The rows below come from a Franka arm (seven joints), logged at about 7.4 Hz.
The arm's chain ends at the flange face. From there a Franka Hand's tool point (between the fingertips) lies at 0.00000 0.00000 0.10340 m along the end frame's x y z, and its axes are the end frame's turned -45 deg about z.
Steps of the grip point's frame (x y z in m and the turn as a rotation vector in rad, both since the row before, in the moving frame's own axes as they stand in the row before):
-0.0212, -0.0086, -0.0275, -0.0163, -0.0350, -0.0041
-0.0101, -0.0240, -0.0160, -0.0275, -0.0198, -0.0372
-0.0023, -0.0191, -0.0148, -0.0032, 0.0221, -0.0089
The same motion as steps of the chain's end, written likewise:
-0.0197, 0.0052, -0.0274, -0.0363, -0.0132, -0.0041
-0.0247, -0.0133, -0.0159, -0.0334, 0.0054, -0.0372
-0.0170, -0.0105, -0.0148, 0.0134, 0.0179, -0.0089

